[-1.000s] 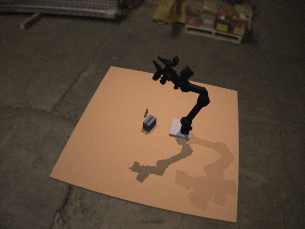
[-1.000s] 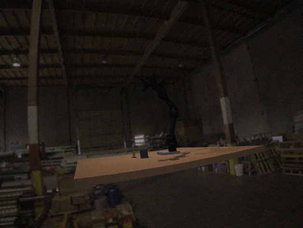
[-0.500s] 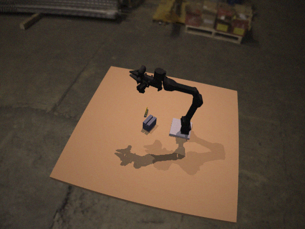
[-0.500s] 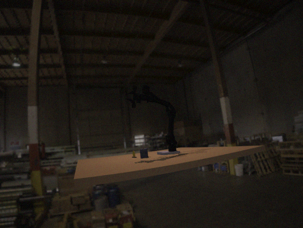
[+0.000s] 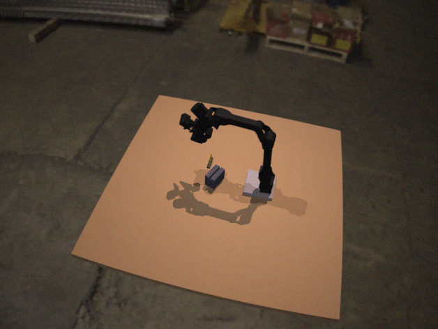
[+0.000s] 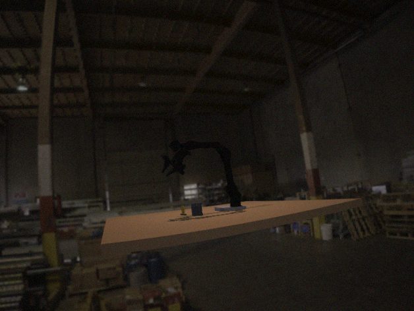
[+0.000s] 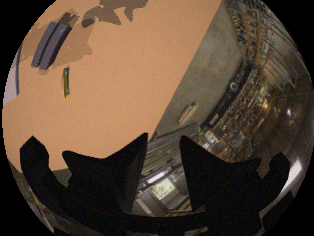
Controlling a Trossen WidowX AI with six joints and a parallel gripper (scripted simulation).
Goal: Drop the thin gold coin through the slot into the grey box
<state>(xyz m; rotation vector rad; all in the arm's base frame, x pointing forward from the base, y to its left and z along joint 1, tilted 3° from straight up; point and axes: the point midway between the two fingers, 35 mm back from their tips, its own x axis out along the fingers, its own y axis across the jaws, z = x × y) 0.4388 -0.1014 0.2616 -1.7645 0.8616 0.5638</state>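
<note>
The gold coin lies 24 cm below my gripper tip, 12 cm behind it and 5 cm to the right of it.
</note>
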